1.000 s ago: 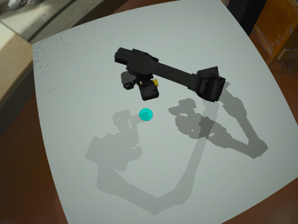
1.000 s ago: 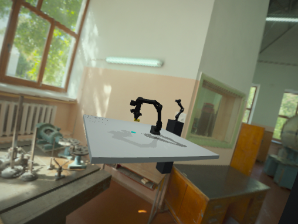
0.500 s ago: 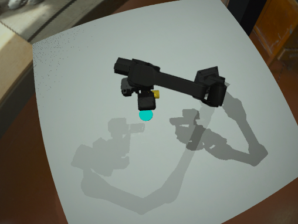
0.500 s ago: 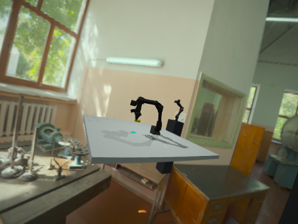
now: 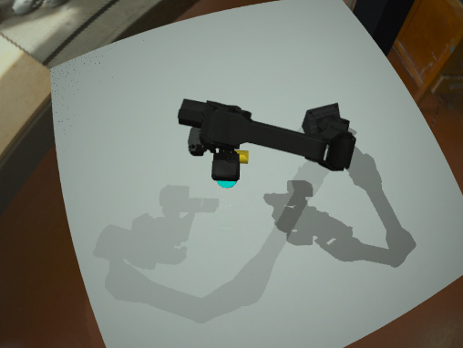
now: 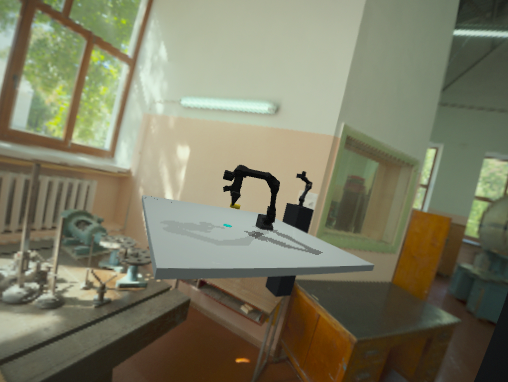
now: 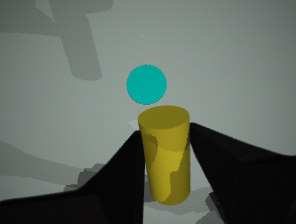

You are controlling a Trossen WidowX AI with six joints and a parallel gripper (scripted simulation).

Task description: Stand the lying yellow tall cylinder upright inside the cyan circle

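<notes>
Now: gripper tip 14 cm above the cyan circle. Round my gripper tip: yellow cylinder 2 cm behind, 1 cm to the left.
</notes>
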